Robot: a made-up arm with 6 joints.
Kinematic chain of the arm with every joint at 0, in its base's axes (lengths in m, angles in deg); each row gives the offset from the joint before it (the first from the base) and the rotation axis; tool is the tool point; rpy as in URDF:
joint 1: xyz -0.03 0 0.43 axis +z
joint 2: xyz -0.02 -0.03 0 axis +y
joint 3: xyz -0.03 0 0.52 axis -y
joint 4: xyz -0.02 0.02 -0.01 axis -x
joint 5: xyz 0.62 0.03 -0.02 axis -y
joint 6: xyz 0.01 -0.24 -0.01 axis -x
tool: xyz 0 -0.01 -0.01 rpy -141.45 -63.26 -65.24
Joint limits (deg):
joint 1: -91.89..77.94
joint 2: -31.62..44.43
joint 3: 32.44..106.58
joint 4: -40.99..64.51
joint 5: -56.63..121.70
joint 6: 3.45..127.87
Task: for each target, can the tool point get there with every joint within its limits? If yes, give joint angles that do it. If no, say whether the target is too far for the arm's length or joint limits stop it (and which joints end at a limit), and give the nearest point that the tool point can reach.
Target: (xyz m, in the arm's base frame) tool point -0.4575 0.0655 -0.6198
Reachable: no: joint limits stop it (at a limit: joint 1, joint 2, joint 3, joint 4, joint 5, joint 6) | nearest point -0.2092 -0.8554 0.5198 | short by 1.486 m
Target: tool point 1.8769 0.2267 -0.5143
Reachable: no: too far | nearest point 0.8702 0.1070 0.5213 | short by 1.449 m
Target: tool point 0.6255 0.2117 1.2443
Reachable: yes | joints 36.90 20.71 50.39 10.97 46.09 109.16
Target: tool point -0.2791 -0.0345 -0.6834
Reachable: no: joint limits stop it (at a limit: joint 1, joint 2, joint 3, joint 4, joint 5, joint 6) | nearest point -0.2092 -0.8554 0.5198 | short by 1.458 m
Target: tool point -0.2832 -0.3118 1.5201
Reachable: yes | joints 28.36 -17.61 72.74 52.25 99.73 60.02
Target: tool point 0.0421 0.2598 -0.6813
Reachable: no: joint limits stop it (at a limit: joint 1, joint 2, joint 3, joint 4, joint 6) | nearest point 0.2971 0.8142 0.5176 | short by 1.345 m
